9 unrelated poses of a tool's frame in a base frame.
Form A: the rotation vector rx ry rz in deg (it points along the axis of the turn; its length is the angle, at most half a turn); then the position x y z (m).
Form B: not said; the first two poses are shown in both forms.
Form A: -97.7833, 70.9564, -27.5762, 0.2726, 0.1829, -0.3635
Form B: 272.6, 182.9, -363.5, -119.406, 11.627, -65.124
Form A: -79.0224, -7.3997, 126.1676, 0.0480, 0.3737, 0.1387
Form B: 48.0, 373.7, 138.7, -36.535, 53.910, 124.725
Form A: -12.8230, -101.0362, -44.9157, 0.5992, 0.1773, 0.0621
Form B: 599.2, 177.3, 62.1, 109.837, -65.368, -145.952
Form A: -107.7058, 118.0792, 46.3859, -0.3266, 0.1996, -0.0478
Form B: -326.6, 199.6, -47.8, 163.792, 31.492, -99.859
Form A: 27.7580, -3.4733, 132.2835, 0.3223, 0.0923, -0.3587
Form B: 322.3, 92.3, -358.7, 6.260, -21.192, 133.147
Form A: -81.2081, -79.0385, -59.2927, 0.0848, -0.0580, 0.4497
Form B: 84.8, -58.0, 449.7, -171.787, -74.332, 82.218
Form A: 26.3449, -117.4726, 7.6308, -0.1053, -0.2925, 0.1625
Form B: -105.3, -292.5, 162.5, 169.323, -59.179, -148.645
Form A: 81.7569, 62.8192, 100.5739, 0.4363, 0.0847, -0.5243
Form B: 436.3, 84.7, -524.3, 85.291, -27.451, 104.780
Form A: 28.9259, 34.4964, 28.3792, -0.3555, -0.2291, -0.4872
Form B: -355.5, -229.1, -487.2, 38.842, 23.758, 38.396
